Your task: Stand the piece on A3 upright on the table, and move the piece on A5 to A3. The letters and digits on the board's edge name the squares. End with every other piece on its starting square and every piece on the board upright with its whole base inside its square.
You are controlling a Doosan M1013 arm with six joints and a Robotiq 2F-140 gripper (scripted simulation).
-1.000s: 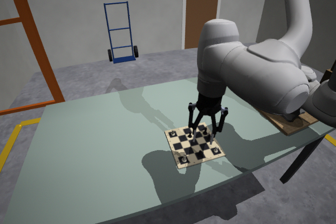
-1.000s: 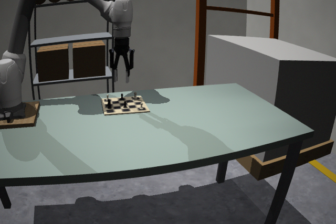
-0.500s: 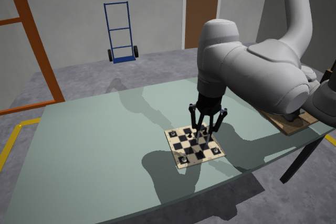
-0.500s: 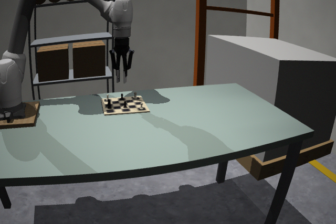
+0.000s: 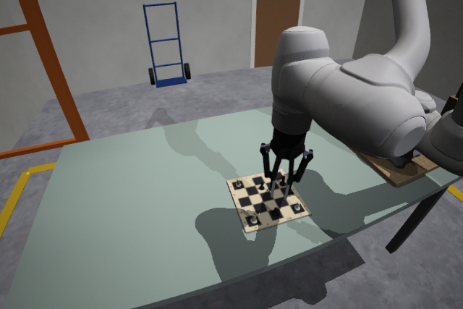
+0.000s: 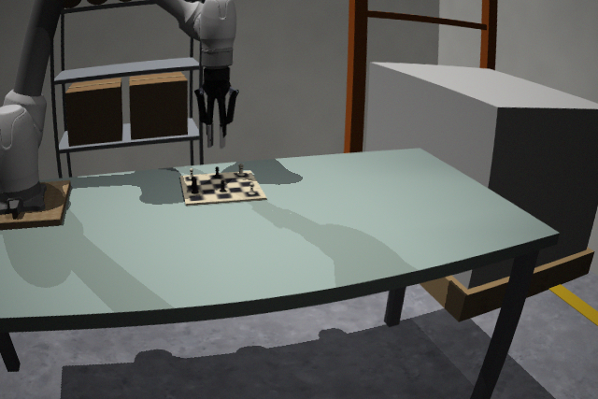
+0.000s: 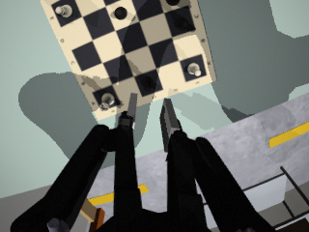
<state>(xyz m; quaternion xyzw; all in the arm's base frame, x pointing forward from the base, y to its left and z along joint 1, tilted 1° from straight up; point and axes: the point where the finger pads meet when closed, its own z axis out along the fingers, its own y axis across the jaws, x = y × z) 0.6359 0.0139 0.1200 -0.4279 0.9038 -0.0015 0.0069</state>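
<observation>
The chessboard lies 13 cm below my hand, 7 cm to the right of it and 1 cm behind it.
</observation>
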